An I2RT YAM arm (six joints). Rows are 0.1 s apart.
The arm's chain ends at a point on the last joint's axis. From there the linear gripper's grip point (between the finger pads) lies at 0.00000 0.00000 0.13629 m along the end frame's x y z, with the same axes.
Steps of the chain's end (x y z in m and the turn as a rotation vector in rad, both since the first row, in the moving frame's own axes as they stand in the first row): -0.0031 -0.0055 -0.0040 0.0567 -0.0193 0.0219; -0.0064 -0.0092 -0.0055 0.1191 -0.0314 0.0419; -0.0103 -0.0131 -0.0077 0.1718 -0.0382 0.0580; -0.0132 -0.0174 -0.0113 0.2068 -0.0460 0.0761
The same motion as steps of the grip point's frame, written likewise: -0.0056 -0.0133 -0.0042 0.0567 -0.0193 0.0219; -0.0103 -0.0255 -0.0065 0.1191 -0.0314 0.0419; -0.0148 -0.0365 -0.0098 0.1718 -0.0382 0.0580; -0.0183 -0.0456 -0.0143 0.2068 -0.0460 0.0761
